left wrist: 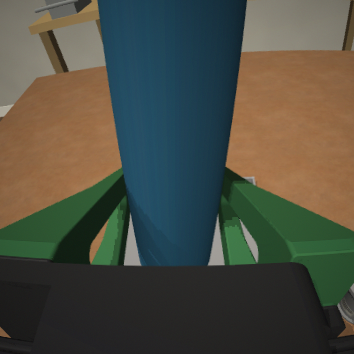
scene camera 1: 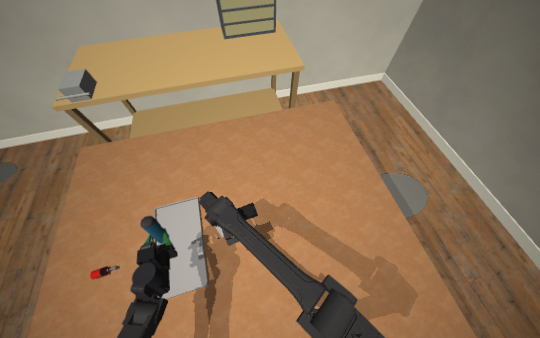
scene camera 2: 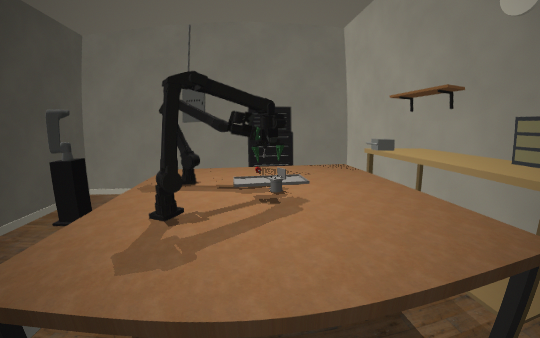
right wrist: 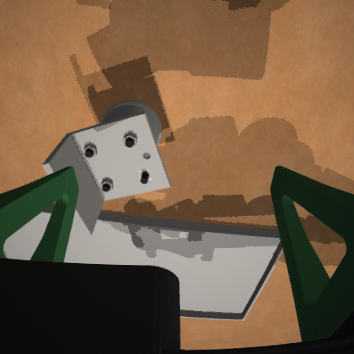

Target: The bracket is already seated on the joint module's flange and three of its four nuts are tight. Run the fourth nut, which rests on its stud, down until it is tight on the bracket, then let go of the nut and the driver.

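Frame: origin at the left arm's base, x left, y back, z up, level; metres.
Seen in the pictures: left gripper, fingertip midpoint: (left wrist: 173,177) (scene camera 1: 158,230); right gripper, fingertip midpoint: (scene camera 2: 268,161) (right wrist: 174,177); left arm's base, link origin: (scene camera 2: 189,182); right arm's base, link origin: (scene camera 2: 166,214).
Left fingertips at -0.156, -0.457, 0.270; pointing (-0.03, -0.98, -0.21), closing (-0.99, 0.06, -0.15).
Note:
Pixels of each thing's top centre, then the offset from my left fingertips to it, as dx, dy, dz.
- round joint module, top centre: (right wrist: 116,167) (scene camera 2: 276,176) -0.197, +0.013, -0.196
- driver, top centre: (scene camera 1: 140,225) +0.001, +0.010, +0.113
- shallow white tray, top centre: (right wrist: 126,275) (scene camera 1: 178,243) (scene camera 2: 269,178) +0.029, -0.016, -0.254
- red-handled screwdriver, top centre: (scene camera 1: 102,270) +0.350, -0.026, -0.236
The grey bracket (right wrist: 125,162) (scene camera 2: 281,173) sits on the round joint module (scene camera 2: 276,185) (right wrist: 131,109). In the right wrist view, hex nuts show at three bracket corners; the fourth corner, at the lower right, shows a dark opening with a few bright specks, and no nut can be made out there. My left gripper (left wrist: 173,177) is shut on the blue handle of the driver (scene camera 1: 152,228) (left wrist: 172,110), above the tray's left side and apart from the bracket. The driver's tip is hidden. My right gripper (right wrist: 174,177) (scene camera 2: 268,152) is open and empty above the bracket, fingers spread wide.
A shallow white tray (scene camera 1: 182,222) (right wrist: 215,280) (scene camera 2: 245,181) lies beside the joint module. A red-handled screwdriver (scene camera 1: 101,273) lies on the table left of the tray. My right forearm (scene camera 1: 272,255) reaches over the table and partly covers the module in scene camera 1. A workbench (scene camera 1: 175,57) stands behind.

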